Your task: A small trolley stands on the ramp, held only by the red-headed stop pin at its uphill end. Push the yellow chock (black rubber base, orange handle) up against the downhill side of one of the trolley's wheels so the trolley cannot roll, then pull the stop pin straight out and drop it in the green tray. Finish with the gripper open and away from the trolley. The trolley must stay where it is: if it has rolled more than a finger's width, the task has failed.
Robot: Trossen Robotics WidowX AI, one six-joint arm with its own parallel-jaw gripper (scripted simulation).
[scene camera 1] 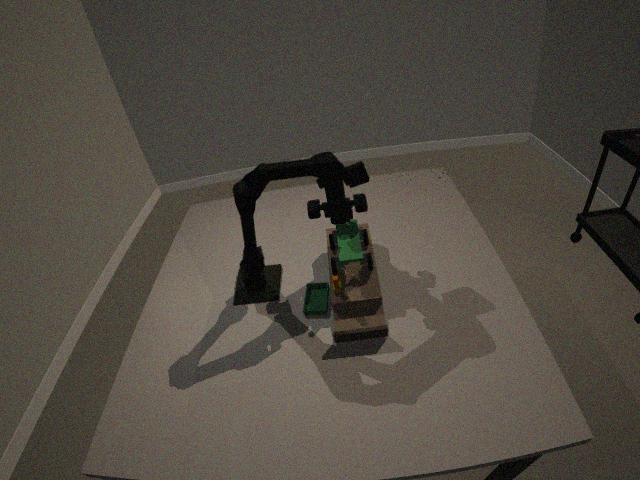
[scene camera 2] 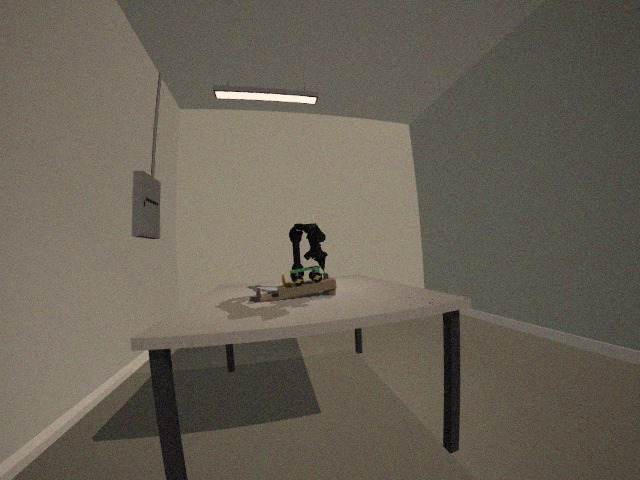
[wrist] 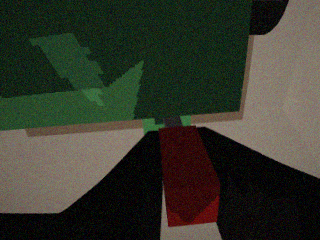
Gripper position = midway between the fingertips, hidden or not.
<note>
I see my gripper (scene camera 1: 339, 221), a stop pin (wrist: 192, 190), a green-topped trolley (scene camera 1: 348, 236) and a wooden ramp (scene camera 1: 360, 287).
The green-topped trolley also shows in the wrist view (wrist: 69, 69). My gripper also shows in the wrist view (wrist: 176, 139). The wooden ramp shows as well in the wrist view (wrist: 134, 123).
</note>
